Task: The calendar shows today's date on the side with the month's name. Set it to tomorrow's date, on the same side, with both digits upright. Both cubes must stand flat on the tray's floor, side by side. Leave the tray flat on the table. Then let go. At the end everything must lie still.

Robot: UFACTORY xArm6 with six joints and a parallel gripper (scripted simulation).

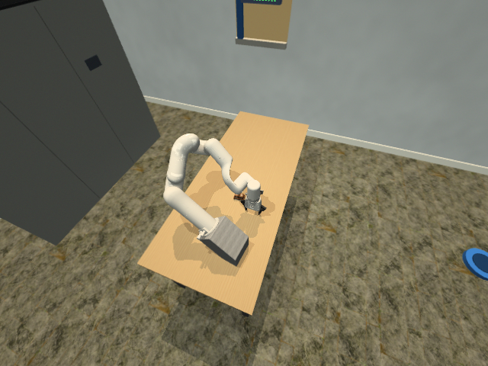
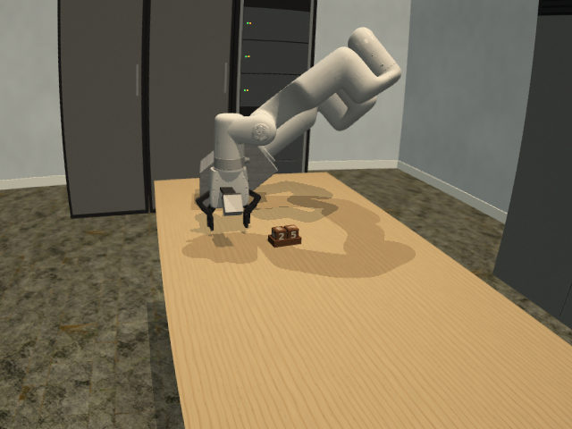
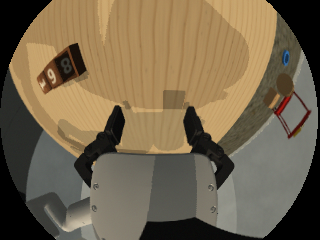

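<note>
Now: hand 130 mm to the right of the brown calendar tray, 80 mm short of it and 20 mm above it.
</note>
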